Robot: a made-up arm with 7 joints.
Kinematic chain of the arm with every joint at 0, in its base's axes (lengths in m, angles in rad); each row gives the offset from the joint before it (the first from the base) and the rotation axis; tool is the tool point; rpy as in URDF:
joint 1: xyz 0 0 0.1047 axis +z
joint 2: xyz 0 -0.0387 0.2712 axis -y
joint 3: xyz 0 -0.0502 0.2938 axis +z
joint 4: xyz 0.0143 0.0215 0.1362 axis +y
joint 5: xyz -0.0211 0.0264 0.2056 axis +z
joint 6: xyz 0 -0.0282 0.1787 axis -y
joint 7: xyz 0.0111 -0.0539 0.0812 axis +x
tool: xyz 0 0 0 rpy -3.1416 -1.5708 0
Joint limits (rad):
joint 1: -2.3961..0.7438
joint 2: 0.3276..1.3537
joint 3: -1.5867..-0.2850
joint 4: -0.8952..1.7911
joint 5: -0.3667..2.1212
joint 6: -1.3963..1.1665
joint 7: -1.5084..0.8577
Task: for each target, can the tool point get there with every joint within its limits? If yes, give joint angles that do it. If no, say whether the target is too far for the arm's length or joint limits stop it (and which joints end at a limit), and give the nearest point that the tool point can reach.
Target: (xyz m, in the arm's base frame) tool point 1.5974 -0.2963 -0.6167
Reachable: no: too far | nearest point 0.6464 0.3056 0.2634 | short by 1.429 m
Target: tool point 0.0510 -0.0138 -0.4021
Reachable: no: joint limits stop it (at a limit: joint 1, joint 2, joint 3, joint 4, joint 5, joint 6) | nearest point 0.5064 0.4435 0.1389 | short by 0.842 m
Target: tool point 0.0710 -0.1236 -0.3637
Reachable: no: joint limits stop it (at a limit: joint 1, joint 2, joint 3, joint 4, joint 5, joint 6) | nearest point -0.5071 -0.4426 0.1389 | short by 0.830 m
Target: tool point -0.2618 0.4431 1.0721
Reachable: yes | joints -2.0591 0.5372 -1.3022 0.7366 1.2418 0.0484 -1.0804
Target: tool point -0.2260 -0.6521 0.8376
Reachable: yes | joints 0.4602 1.0574 -1.2301 0.9496 1.1227 0.0410 -1.0886
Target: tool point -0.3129 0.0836 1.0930
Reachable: yes | joints -2.0987 0.4403 -0.4573 1.1594 0.1382 -0.0350 0.0287
